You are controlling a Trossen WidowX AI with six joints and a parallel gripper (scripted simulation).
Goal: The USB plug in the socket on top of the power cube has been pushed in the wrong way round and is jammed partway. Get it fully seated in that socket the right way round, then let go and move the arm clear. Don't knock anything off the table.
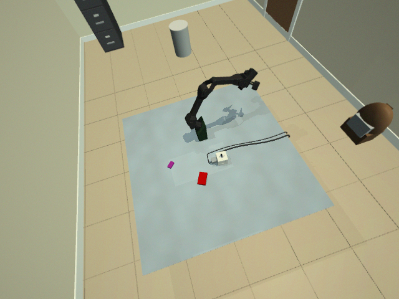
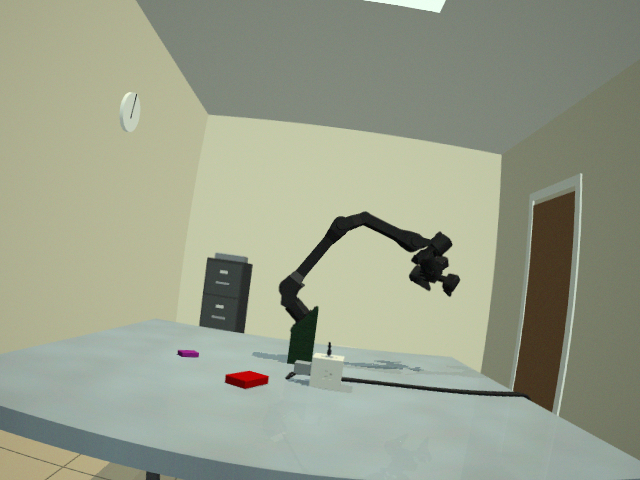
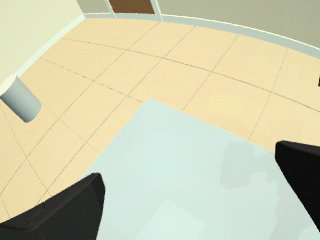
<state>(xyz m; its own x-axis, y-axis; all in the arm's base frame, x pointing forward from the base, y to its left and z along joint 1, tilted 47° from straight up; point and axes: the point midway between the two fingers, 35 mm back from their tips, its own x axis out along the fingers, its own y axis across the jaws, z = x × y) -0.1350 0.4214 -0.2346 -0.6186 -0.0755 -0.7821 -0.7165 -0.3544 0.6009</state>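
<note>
Now: gripper tip 45 cm short of the dark USB plug, 40 cm to the left of it and 18 cm above it. The rest, counted from my gripper tip: red block 59 cm to the right, 54 cm ahead, 26 cm below; small magenta block 79 cm to the right, 34 cm ahead, 27 cm below.
</note>
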